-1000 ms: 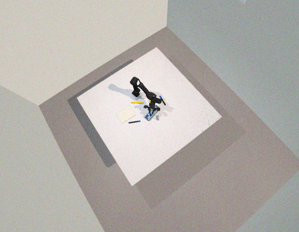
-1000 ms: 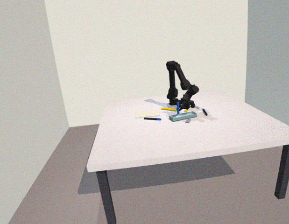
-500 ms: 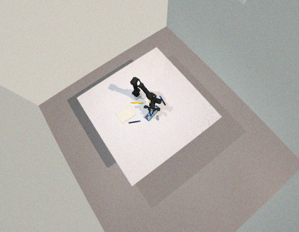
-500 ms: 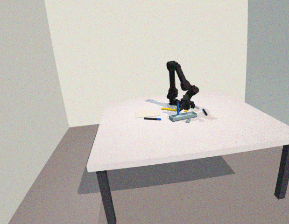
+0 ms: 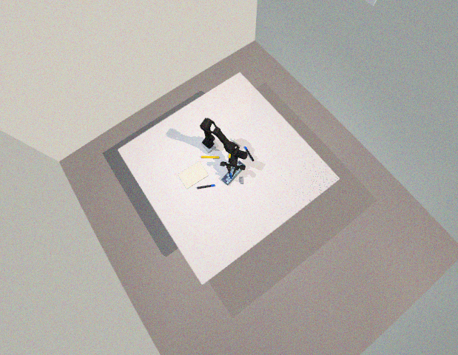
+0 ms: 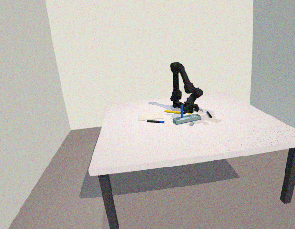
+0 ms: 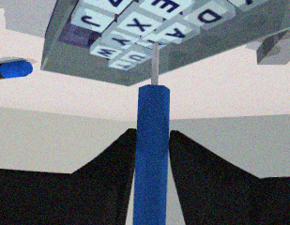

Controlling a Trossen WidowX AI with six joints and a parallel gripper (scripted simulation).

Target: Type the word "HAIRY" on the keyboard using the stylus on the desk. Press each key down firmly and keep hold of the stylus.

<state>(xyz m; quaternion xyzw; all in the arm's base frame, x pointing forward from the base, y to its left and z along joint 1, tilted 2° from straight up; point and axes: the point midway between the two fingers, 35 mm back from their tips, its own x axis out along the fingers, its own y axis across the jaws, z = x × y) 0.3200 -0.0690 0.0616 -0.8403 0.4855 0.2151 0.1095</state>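
Now: gripper tip 70 mm short of the small grey block, 60 mm above it and 50 mm to the right of it. Also, from my gripper tip: stylus tip 50 mm below; yellow marker 250 mm behind, 60 mm below, 20 mm to the left; blue stylus 10 mm below.
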